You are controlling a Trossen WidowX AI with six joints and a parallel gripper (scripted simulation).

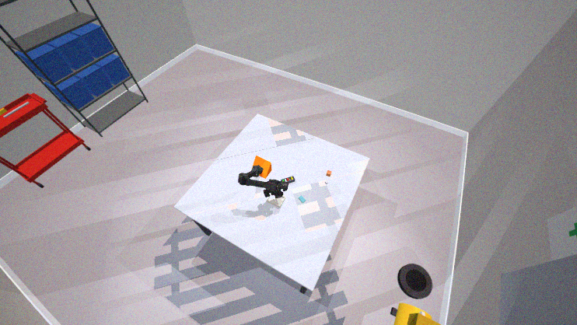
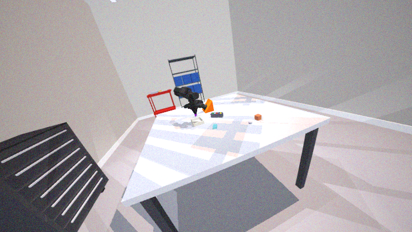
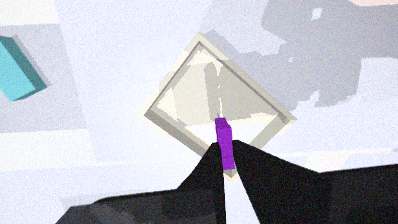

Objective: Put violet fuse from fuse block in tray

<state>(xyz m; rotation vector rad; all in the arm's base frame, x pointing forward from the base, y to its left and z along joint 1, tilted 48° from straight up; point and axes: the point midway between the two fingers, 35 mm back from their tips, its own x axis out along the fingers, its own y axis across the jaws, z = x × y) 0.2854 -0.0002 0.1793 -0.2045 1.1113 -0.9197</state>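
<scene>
Right now my gripper tip is 1 cm above the violet fuse. Also, from my gripper tip: shallow white tray 9 cm below; green fuse 17 cm to the left, 6 cm below, 5 cm behind; white fuse 19 cm to the left, 6 cm below, 4 cm behind.
</scene>
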